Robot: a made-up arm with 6 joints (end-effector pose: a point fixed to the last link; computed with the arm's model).
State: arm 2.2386 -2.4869 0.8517 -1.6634 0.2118 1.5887
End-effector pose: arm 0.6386 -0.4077 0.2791 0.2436 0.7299 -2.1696
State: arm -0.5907 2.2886 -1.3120 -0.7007 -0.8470 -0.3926
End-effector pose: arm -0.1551 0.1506 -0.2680 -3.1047 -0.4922 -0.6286
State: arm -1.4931 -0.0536 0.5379 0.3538 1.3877 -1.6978
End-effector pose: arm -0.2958 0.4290 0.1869 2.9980 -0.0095 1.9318
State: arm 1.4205 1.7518 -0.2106 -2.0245 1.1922 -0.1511
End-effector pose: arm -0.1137 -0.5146 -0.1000 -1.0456 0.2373 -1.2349
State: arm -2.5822 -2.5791 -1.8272 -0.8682 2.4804 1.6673
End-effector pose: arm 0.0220 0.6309 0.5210 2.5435 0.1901 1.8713
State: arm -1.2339 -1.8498 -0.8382 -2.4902 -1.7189 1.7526
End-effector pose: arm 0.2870 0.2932 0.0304 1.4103 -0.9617 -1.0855
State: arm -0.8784 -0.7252 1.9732 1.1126 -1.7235 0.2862
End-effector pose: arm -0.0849 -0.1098 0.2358 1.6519 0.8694 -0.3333
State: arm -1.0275 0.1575 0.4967 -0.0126 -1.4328 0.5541
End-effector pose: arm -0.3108 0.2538 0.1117 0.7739 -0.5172 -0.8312
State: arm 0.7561 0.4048 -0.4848 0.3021 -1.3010 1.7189
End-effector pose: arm 0.0136 -0.4450 -0.0825 -2.8542 -0.7998 1.9180
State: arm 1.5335 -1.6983 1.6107 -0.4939 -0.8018 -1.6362
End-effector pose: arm 0.2999 0.2078 0.0582 1.7327 -0.6709 -2.1295
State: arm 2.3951 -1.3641 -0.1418 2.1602 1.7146 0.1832
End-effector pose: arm -0.3000 -0.3780 0.6167 -2.4213 -1.0611 -1.7183
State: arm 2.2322 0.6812 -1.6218 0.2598 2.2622 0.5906
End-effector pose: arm 0.2980 -0.7148 0.5117 3.0089 -0.0564 -0.7578
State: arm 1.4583 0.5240 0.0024 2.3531 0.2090 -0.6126
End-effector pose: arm 0.0898 -0.4526 0.3454 2.1263 0.2806 -2.9576
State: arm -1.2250 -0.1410 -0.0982 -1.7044 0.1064 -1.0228
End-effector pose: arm 0.1047 0.3979 0.2574 0.3009 1.2289 -2.4521
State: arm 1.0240 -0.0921 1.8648 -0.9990 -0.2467 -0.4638
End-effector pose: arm -0.1126 0.0955 -0.1675 -1.3039 -0.4138 -1.5639
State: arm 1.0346 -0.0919 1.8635 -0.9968 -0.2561 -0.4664
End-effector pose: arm -0.1112 0.0926 -0.1687 -1.3042 -0.4206 -1.5532
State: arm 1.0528 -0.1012 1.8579 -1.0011 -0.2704 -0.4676
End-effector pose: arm -0.1078 0.0863 -0.1736 -1.2995 -0.4408 -1.5415
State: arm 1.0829 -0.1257 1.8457 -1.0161 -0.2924 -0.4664
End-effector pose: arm -0.1011 0.0741 -0.1840 -1.2878 -0.4833 -1.5286
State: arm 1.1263 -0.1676 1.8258 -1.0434 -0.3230 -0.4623
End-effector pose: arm -0.0902 0.0540 -0.1998 -1.2693 -0.5522 -1.5150
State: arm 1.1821 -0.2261 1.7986 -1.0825 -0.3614 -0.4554
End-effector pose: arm -0.0745 0.0250 -0.2188 -1.2457 -0.6481 -1.5031
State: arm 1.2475 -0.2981 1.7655 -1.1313 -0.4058 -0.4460
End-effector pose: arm -0.0541 -0.0130 -0.2378 -1.2192 -0.7675 -1.4961
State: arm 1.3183 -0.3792 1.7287 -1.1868 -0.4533 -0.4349
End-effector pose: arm -0.0295 -0.0585 -0.2527 -1.1886 -0.9035 -1.4996
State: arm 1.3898 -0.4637 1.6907 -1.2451 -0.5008 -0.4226
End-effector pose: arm -0.0024 -0.1081 -0.2606 -1.1490 -1.0464 -1.5216
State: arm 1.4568 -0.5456 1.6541 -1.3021 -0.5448 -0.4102
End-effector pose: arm 0.0249 -0.1572 -0.2605 -1.0851 -1.1840 -1.5776
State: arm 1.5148 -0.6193 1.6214 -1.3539 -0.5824 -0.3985
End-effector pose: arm 0.0498 -0.2011 -0.2537 -0.9646 -1.3038 -1.6981
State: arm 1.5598 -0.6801 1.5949 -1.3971 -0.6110 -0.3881
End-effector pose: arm 0.0701 -0.2360 -0.2437 -0.7295 -1.3917 -1.9388
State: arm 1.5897 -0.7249 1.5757 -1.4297 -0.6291 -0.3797
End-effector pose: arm 0.0844 -0.2602 -0.2343 -0.3578 -1.4369 -2.3184
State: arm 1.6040 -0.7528 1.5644 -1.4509 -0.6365 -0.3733
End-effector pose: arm 0.0926 -0.2735 -0.2284 -0.0325 -1.4439 -2.6521
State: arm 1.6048 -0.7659 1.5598 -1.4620 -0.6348 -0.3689
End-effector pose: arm 0.0954 -0.2776 -0.2269 0.0930 -1.4351 -2.7848
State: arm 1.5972 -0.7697 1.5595 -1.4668 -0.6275 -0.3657
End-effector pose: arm 0.0949 -0.2760 -0.2284 0.0874 -1.4230 -2.7857
